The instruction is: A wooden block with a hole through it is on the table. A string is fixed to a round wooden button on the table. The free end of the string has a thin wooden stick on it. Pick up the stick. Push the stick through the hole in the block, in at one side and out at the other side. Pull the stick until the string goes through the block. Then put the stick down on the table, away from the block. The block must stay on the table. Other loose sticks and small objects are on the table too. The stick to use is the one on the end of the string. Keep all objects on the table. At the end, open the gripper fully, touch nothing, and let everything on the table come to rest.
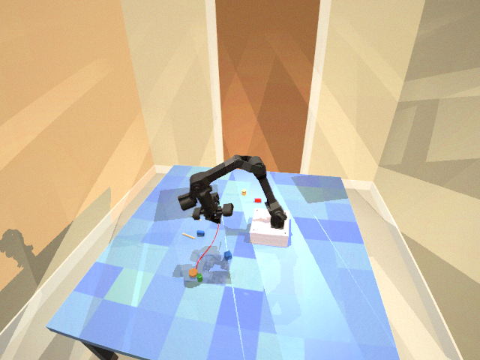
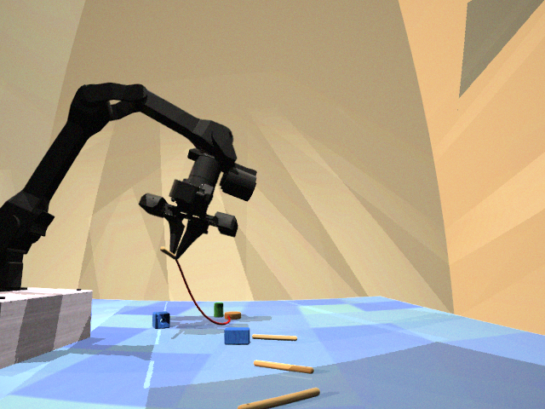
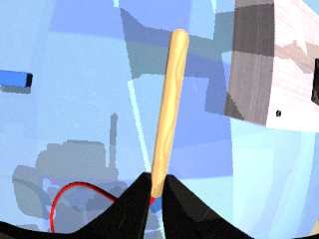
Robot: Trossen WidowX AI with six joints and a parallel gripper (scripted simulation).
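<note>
Right now my gripper tip is 2 cm to the left of the thin wooden stick. From my gripper tip the other things lie so: blue brick (13 cm below, 12 cm ahead, 3 cm to the right); green cylinder (22 cm to the left, 12 cm below, 2 cm ahead); round button (20 cm to the left, 13 cm below, 6 cm ahead).
</note>
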